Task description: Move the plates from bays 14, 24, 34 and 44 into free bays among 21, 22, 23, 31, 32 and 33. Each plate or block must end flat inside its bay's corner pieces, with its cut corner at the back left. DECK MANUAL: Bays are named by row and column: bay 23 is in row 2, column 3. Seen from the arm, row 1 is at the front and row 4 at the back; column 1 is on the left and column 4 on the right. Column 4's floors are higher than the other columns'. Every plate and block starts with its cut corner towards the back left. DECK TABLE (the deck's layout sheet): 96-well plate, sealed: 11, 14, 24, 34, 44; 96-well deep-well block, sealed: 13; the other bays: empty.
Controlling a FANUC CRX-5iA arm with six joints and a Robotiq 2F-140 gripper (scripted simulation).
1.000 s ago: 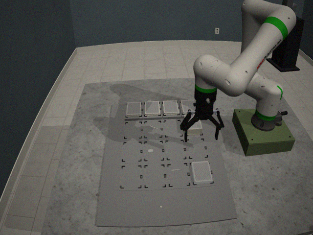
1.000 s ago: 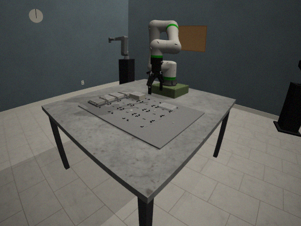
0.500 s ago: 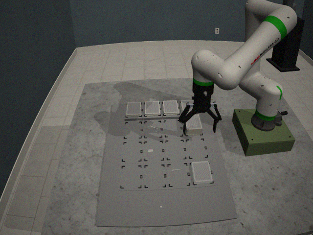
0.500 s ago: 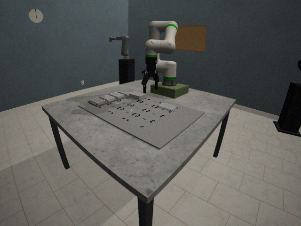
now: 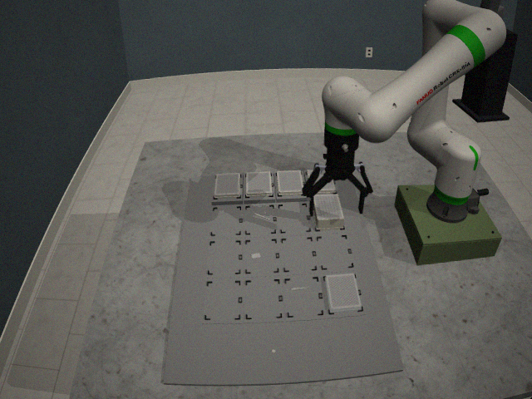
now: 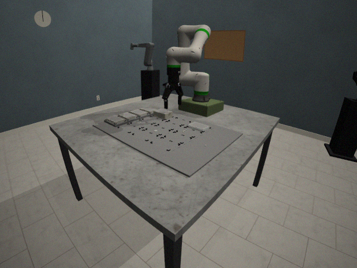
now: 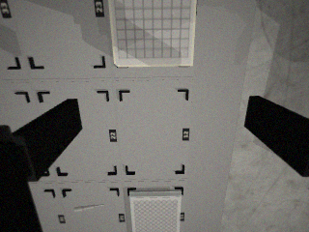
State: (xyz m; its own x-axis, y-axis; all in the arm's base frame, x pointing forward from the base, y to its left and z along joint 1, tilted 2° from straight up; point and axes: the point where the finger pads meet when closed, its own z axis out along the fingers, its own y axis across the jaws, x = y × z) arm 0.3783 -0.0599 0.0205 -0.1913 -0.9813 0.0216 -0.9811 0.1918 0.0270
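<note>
Right now my hand is 90 mm to the left of the sealed deep-well block, 80 mm above it and 10 mm past it. Also, from my hand: white pointed piece: 180 mm to the left, 160 mm ahead, 100 mm below.
</note>
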